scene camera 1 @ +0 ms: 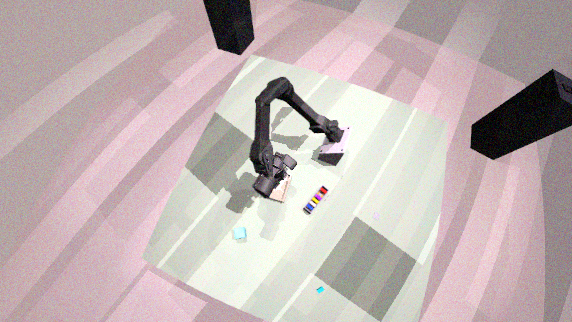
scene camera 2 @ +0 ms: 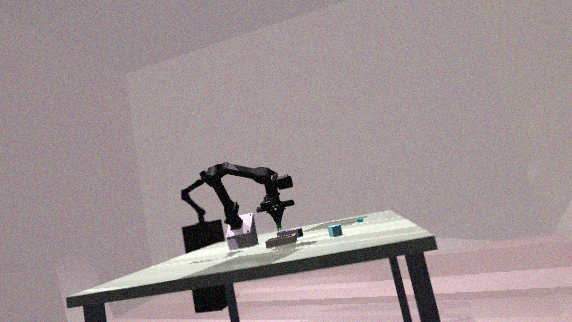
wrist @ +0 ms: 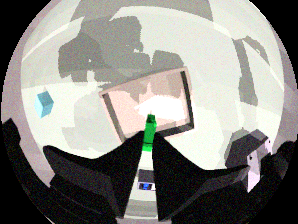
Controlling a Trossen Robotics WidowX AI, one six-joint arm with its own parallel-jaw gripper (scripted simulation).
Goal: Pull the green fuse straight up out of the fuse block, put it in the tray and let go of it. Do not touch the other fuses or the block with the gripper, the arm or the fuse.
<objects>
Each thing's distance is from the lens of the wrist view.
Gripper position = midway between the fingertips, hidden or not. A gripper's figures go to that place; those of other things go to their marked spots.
gripper (wrist: pixel 148 136): 10 cm
tray (wrist: pixel 168 94): 17 cm
</objects>
